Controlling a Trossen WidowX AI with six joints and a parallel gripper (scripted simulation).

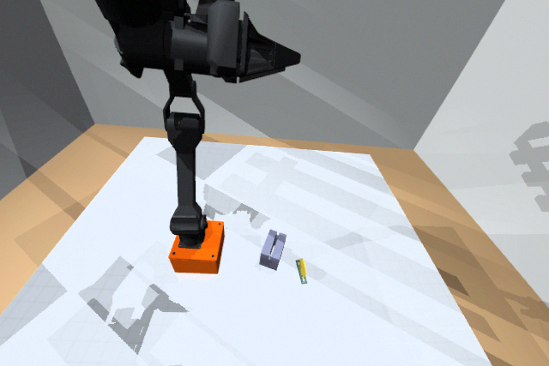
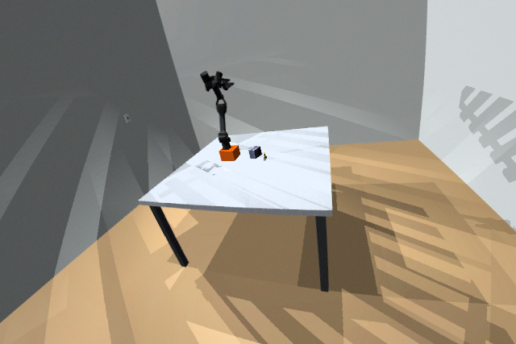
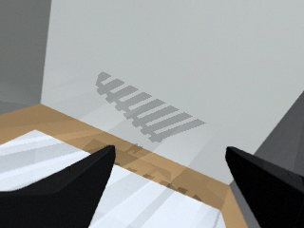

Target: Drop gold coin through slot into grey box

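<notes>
Right now my gripper tip is 13 cm short of the gold coin and 60 cm above it.
</notes>
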